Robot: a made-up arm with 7 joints. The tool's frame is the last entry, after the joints. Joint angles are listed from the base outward. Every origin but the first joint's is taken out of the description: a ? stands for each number. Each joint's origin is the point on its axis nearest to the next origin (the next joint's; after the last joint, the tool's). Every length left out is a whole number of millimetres.
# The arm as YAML. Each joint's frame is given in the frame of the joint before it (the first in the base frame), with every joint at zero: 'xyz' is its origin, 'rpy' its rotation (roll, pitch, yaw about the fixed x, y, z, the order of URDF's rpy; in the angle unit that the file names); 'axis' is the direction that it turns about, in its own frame. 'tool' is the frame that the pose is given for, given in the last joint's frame.
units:
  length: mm
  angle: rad
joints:
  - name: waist
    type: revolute
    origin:
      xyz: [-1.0, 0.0, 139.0]
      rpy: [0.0, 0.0, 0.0]
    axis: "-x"
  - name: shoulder
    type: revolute
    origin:
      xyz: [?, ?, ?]
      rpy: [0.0, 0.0, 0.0]
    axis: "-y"
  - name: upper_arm
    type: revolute
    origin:
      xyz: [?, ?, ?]
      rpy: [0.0, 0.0, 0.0]
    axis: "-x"
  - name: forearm
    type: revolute
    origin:
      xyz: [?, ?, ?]
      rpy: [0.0, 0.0, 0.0]
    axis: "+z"
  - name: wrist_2
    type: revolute
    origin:
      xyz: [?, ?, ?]
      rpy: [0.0, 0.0, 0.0]
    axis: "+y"
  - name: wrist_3
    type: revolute
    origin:
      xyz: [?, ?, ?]
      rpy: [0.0, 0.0, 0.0]
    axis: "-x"
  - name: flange
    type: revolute
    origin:
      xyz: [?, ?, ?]
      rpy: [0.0, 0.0, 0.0]
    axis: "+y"
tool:
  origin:
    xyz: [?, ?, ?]
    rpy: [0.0, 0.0, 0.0]
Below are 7 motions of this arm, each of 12 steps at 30 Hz.
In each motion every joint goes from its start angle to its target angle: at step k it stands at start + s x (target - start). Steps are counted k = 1, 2, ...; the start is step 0. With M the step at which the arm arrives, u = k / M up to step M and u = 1 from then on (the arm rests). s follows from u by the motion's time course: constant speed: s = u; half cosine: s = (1 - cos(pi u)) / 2; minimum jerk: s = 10 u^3 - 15 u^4 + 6 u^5.
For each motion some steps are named. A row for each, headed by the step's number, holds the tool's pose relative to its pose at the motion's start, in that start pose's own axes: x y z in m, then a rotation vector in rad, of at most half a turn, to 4 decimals.
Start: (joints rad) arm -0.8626 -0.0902 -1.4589 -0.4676 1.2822 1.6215 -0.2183
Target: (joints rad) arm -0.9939 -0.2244 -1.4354 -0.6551 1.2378 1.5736 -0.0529
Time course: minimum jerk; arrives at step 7
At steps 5, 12:
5: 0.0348 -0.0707 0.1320 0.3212 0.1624 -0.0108
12: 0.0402 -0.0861 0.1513 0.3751 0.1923 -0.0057

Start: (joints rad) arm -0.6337 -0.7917 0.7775 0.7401 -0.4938 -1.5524 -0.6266
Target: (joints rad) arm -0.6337 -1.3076 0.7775 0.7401 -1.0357 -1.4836 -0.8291
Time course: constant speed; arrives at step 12
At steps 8, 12:
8: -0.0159 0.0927 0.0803 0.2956 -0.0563 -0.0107
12: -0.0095 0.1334 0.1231 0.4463 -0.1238 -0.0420

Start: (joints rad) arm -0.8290 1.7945 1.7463 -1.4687 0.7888 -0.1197 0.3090
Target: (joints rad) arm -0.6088 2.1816 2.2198 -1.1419 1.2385 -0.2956 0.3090
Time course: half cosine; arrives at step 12
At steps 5, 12:
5: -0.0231 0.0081 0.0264 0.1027 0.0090 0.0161
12: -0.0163 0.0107 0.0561 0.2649 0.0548 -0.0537

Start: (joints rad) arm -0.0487 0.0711 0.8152 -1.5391 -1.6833 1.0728 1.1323
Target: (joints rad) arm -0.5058 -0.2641 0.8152 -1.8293 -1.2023 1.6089 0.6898
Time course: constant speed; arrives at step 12
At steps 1, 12:
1: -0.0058 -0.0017 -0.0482 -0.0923 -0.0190 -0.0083
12: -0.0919 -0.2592 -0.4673 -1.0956 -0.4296 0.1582

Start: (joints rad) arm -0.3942 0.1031 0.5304 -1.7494 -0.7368 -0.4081 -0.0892
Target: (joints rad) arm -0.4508 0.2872 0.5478 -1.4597 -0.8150 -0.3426 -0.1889
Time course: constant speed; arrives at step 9
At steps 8, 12:
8: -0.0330 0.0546 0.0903 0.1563 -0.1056 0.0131
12: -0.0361 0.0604 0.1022 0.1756 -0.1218 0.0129

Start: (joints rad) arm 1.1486 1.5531 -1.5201 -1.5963 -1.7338 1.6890 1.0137
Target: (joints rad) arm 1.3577 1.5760 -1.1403 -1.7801 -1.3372 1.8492 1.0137
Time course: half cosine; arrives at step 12
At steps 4, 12:
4: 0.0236 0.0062 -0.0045 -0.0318 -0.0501 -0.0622
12: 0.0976 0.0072 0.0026 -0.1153 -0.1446 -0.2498

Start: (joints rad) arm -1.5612 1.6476 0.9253 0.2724 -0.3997 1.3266 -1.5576
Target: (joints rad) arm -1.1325 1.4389 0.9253 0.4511 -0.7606 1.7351 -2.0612
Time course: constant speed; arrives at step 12
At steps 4, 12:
4: -0.0310 -0.0080 -0.0448 -0.1510 -0.3853 0.0713
12: -0.0439 -0.0623 -0.1467 -0.4998 -1.0684 0.2603

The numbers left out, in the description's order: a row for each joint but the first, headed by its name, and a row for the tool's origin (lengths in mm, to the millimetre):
shoulder: 0.0 -31.0 -33.0
upper_arm: -117.0 0.0 -60.0
forearm: 0.0 -75.0 9.0
wrist_2: 24.0 258.0 0.0
wrist_3: -4.0 0.0 -187.0
flange: 0.0 324.0 -49.0
tool: 18.0 0.0 38.0

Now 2 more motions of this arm.
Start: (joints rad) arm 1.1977 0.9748 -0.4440 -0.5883 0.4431 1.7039 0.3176
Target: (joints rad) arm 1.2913 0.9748 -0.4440 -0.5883 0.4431 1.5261 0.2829
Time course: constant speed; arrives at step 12
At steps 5, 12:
5: -0.0019 0.0037 0.0046 0.0370 -0.0296 0.0097
12: -0.0051 0.0075 0.0105 0.0884 -0.0711 0.0241

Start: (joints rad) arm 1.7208 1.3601 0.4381 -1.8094 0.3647 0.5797 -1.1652
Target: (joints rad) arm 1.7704 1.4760 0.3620 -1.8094 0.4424 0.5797 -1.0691
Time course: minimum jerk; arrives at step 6
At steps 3, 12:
3: 0.0134 0.0066 0.0445 0.0780 0.1100 -0.0190
12: 0.0277 0.0093 0.0900 0.1600 0.2185 -0.0308

